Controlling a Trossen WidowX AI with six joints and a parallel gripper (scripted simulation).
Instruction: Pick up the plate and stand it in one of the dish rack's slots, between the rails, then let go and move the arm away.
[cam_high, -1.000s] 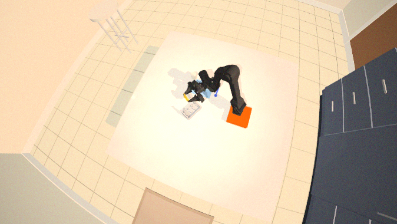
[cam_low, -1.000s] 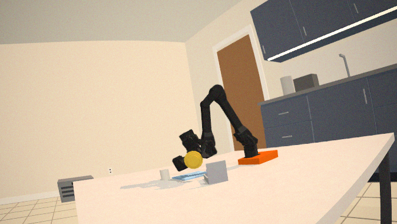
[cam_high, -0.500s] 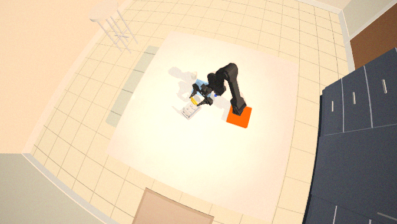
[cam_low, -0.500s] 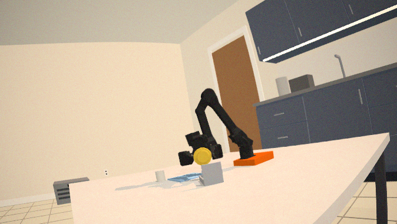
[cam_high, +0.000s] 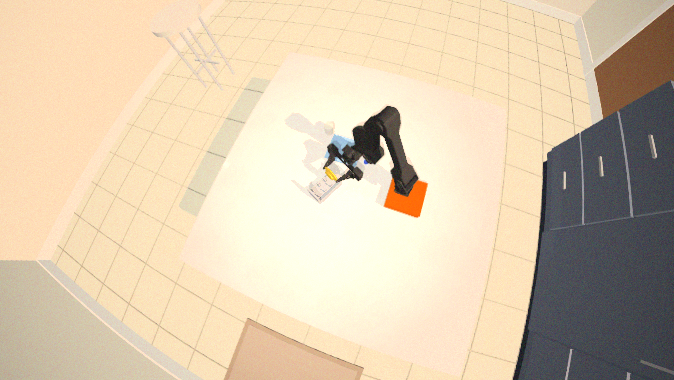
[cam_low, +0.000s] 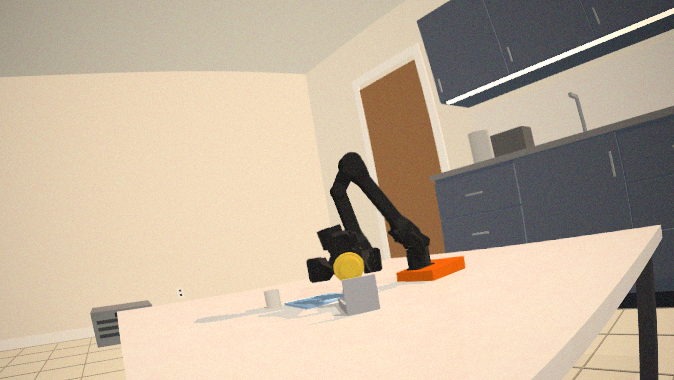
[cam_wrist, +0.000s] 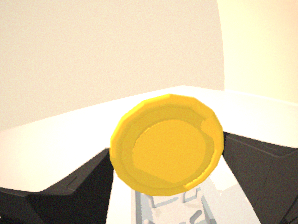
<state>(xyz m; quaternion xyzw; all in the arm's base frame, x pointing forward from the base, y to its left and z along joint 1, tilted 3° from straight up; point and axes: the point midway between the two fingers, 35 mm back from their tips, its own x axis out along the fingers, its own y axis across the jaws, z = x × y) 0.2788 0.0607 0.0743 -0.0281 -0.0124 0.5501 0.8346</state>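
My gripper tip is now 1 cm short of the dish rack, 3 cm to the right of it and 7 cm above it. The rest, counted from my gripper tip: blue spoon 10 cm behind, 17 cm to the right, 9 cm below; then yellow plate 1 cm to the right; then light-blue board 1 cm ahead, 17 cm to the right, 9 cm below.
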